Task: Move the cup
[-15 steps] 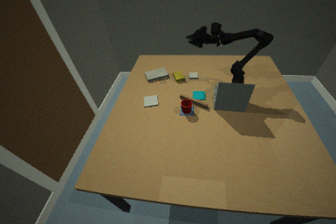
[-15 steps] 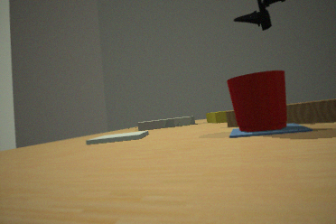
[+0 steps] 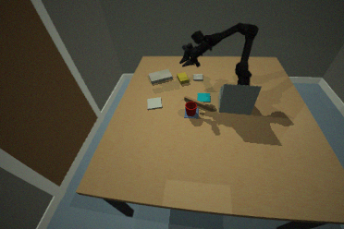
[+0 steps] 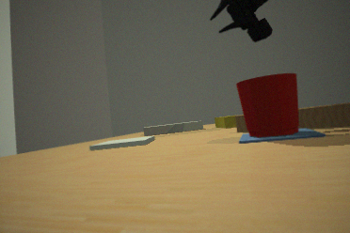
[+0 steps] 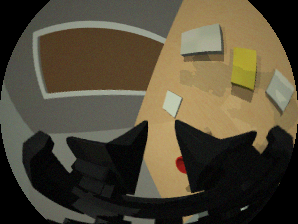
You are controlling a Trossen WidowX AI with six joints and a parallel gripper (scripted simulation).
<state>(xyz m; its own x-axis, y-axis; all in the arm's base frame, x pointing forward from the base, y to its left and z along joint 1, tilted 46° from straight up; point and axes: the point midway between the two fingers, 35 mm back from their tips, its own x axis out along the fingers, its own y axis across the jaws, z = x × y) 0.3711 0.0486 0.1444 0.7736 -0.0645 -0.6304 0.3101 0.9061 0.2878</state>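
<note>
Now: gripper tip 200 mm above the red cup, 190 mm to the right of it and 100 mm past it. The rest, counted from my gripper tip: yellow block: 230 mm below, 160 mm to the right, 30 mm ahead; low wooden wall: 240 mm below, 130 mm behind, 110 mm to the left; cyan pad: 250 mm below, 160 mm behind, 30 mm to the left.
</note>
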